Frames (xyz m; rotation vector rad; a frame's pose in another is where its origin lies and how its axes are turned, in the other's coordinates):
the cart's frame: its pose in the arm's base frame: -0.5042 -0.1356 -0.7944 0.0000 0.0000 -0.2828
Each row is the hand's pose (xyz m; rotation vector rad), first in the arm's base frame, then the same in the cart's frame.
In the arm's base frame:
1: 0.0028 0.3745 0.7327 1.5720 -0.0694 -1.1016
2: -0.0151 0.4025 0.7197 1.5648 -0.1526 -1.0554
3: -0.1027 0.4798 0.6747 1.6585 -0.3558 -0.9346
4: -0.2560 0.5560 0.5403 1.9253 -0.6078 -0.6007
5: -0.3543 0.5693 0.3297 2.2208 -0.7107 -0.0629
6: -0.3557 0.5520 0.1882 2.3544 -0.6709 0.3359
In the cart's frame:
1: 0.3445 0.6313 1.5271 1.5277 0.1491 -0.8792
2: 0.3195 0.6532 1.5141 1.5341 0.0678 -0.8329
3: 0.2138 0.7030 1.4691 1.6573 -0.1161 -0.7224
4: 0.0454 0.7334 1.3347 1.9660 -0.3261 -0.4202
5: -0.0528 0.7187 1.1241 2.2993 -0.3907 0.0785
6: -0.0493 0.7017 0.9826 2.4511 -0.3359 0.4587

